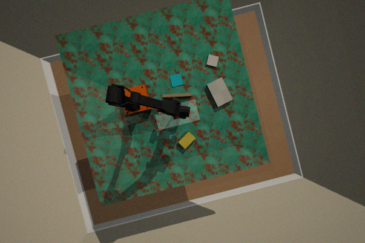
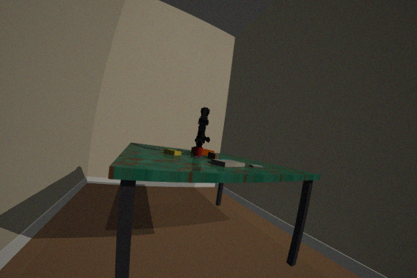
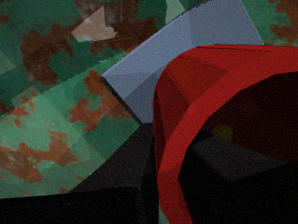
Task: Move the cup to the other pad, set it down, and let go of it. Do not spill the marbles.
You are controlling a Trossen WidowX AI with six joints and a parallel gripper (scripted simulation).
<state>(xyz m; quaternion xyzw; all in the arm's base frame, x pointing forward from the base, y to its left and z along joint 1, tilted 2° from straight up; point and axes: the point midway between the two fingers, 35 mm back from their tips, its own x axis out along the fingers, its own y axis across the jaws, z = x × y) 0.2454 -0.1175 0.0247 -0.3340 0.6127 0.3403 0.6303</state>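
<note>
Right now my gripper tip is 30 mm short of the blue-grey pad, 10 mm to the left of it and 50 mm above it. The rest, counted from my gripper tip: cyan pad (90 mm ahead, 220 mm to the left, 50 mm below); then cup (30 mm ahead, 20 mm to the right); then thin wooden bar (60 mm ahead, 100 mm to the left, 30 mm below).
</note>
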